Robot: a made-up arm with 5 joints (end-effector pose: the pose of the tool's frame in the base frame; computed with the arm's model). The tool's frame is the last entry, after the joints. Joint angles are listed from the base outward.
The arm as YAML. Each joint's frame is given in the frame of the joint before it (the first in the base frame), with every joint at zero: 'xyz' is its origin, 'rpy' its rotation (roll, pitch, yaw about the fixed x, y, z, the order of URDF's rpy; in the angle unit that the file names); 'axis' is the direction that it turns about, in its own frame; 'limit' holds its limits. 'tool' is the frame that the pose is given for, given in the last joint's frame.
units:
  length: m
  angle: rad
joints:
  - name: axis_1
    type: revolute
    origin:
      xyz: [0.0, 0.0, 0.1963]
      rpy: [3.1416, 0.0, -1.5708]
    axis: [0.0, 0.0, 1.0]
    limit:
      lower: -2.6
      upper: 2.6
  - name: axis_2
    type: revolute
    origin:
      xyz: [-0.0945, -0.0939, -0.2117]
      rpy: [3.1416, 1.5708, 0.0]
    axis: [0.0, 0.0, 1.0]
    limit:
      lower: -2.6
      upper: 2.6
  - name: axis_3
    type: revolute
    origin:
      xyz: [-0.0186, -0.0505, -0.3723]
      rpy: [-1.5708, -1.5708, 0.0]
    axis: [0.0, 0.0, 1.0]
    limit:
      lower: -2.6
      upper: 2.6
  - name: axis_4
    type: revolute
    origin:
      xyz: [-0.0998, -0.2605, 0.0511]
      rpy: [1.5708, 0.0, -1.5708]
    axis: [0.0, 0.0, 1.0]
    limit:
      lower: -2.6
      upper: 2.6
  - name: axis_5
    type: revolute
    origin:
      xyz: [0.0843, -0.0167, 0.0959]
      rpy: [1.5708, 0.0, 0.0]
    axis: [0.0, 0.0, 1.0]
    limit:
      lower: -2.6
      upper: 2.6
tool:
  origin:
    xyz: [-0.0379, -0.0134, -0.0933]
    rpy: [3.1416, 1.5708, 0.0]
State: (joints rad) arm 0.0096 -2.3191 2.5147 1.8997 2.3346
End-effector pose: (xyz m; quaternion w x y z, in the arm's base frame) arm 0.0339 -0.0468 0.4750 0.7928 0.5094 -0.2885 -0.1695
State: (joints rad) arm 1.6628 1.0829 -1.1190 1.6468 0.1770
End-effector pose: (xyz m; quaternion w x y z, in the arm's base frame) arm -0.5301 -0.1201 0.3977 0.9069 -0.3288 -0.0562 -0.2574
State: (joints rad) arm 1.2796 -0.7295 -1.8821 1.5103 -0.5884
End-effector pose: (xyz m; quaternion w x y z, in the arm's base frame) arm -0.3832 -0.0891 0.6163 0.6384 -0.7637 0.0472 0.0834
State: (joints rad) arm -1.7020 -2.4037 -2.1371 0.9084 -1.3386
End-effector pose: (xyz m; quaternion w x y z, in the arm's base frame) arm 0.3767 -0.1336 0.2490 0.3694 0.2118 -0.8899 0.1638
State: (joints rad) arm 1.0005 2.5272 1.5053 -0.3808 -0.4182
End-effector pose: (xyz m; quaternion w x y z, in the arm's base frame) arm -0.0155 0.0956 0.5711 0.3404 -0.5759 -0.3513 0.6551
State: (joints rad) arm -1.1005 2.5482 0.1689 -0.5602 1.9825
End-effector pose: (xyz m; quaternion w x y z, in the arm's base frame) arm 0.2641 -0.3086 0.7667 0.3751 0.3066 -0.5214 -0.7024
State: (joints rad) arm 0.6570 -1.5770 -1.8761 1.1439 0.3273
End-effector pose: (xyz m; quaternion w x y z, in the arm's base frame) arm -0.3531 -0.2697 0.4870 0.0917 0.9295 0.2562 0.2489
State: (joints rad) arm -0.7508 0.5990 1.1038 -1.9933 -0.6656
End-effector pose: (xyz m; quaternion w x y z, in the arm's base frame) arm -0.0538 -0.1782 0.1642 0.0624 0.0993 0.9900 0.0788
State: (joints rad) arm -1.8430 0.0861 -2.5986 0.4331 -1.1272
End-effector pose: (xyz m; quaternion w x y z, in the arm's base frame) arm 0.1635 0.2700 0.7349 0.2496 -0.4646 -0.4583 0.7154
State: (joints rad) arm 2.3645 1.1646 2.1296 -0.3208 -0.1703
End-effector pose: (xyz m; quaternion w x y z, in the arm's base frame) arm -0.0102 -0.1498 0.3515 0.2470 -0.5868 0.6517 0.4122
